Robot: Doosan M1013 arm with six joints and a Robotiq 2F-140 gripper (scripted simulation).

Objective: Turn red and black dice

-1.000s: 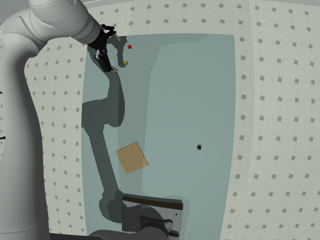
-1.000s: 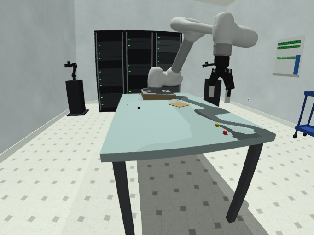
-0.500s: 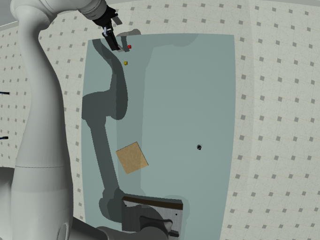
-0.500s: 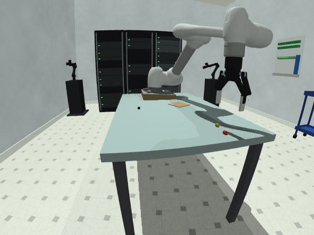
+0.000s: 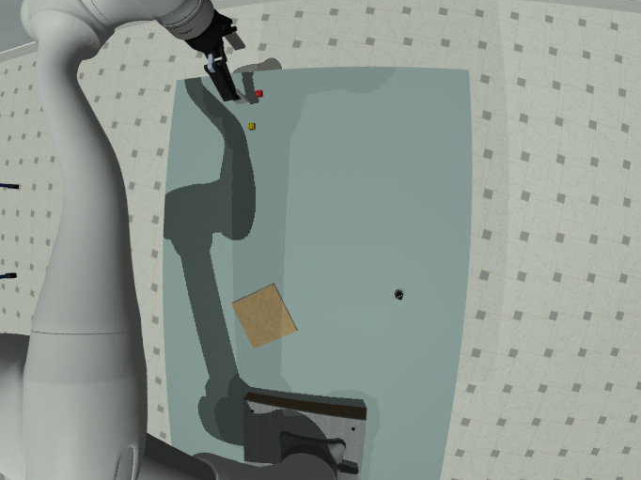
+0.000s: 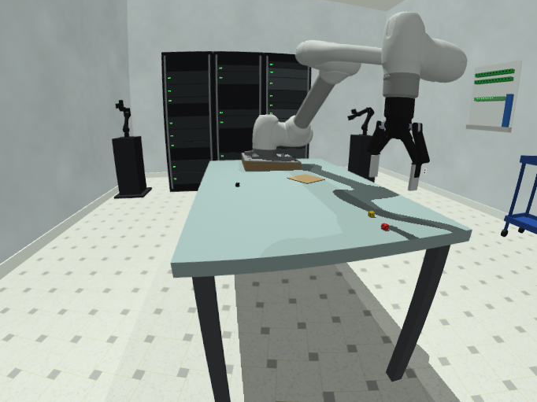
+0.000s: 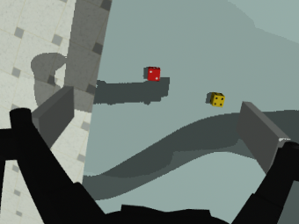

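The red die lies 140 mm below my hand. Round my hand: black die (530 mm behind, 390 mm to the right, 140 mm below); tan mat (610 mm behind, 150 mm below, 30 mm to the right); yellow die (140 mm below, 90 mm behind, 20 mm to the left).
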